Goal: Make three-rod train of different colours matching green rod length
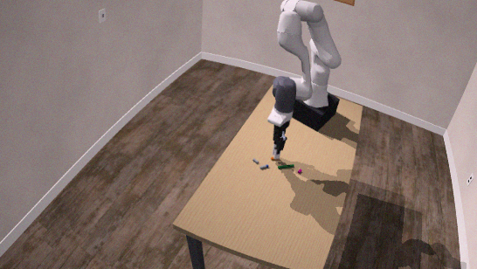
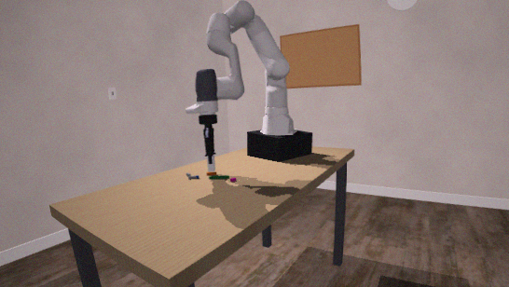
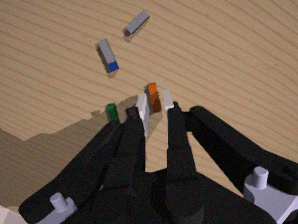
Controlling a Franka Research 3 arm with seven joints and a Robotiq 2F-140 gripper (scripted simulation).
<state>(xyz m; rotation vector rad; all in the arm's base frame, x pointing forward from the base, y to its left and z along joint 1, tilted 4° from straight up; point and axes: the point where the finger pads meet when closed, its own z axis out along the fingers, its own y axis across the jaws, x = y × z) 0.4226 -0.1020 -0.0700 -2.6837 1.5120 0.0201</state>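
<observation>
Now: the orange rod 5 cm below my hand. Also, from my hand: magenta rod 4 cm ahead, 14 cm to the left, 5 cm below; green rod 4 cm ahead, 6 cm to the left, 5 cm below; blue rod 7 cm ahead, 2 cm to the right, 5 cm below.
</observation>
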